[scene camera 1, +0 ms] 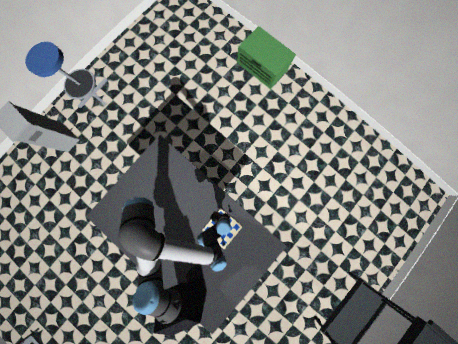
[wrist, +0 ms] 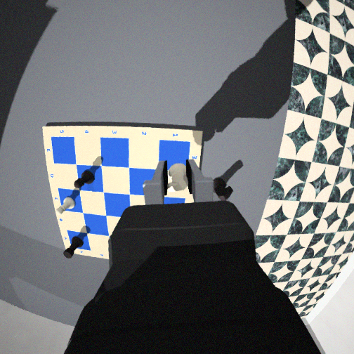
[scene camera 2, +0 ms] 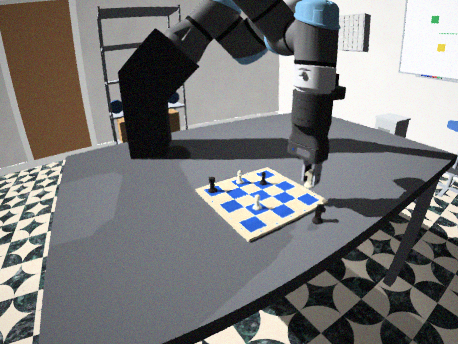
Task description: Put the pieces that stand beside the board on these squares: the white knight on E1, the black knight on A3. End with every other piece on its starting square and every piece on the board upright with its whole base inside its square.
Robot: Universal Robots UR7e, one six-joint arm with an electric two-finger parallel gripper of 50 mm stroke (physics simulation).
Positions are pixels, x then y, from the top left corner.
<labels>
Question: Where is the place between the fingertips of my gripper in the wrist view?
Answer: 176, 170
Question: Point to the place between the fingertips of my gripper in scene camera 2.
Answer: At 310, 181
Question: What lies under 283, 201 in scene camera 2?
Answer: A board.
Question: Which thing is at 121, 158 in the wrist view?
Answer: A board.
</labels>
